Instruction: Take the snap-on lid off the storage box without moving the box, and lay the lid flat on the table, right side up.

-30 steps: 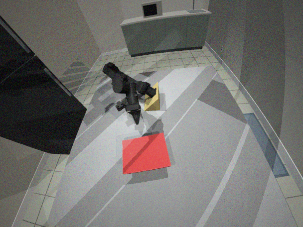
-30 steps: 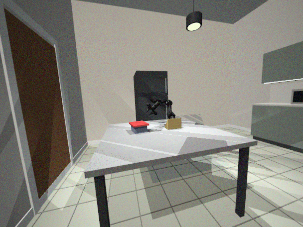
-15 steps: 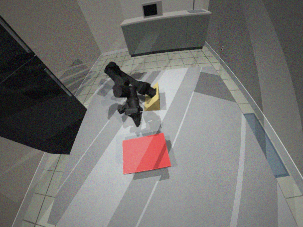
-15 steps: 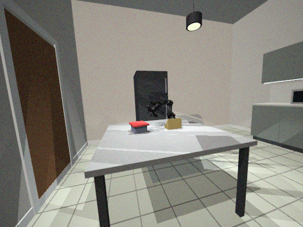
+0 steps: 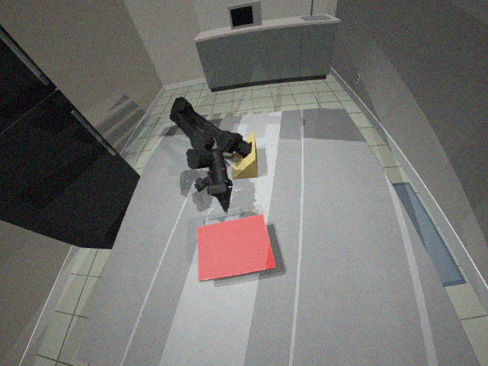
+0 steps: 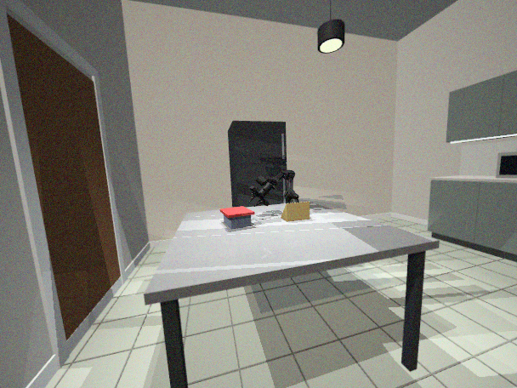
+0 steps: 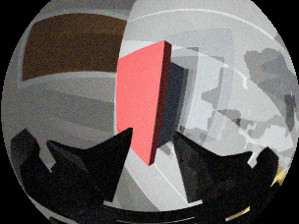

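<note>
Now: the red lid 120 mm ahead of my gripper tip, 30 mm to the left of it and 40 mm below it. The rest, counted from my gripper tip: storage box 120 mm ahead, 30 mm to the left, 80 mm below.
</note>
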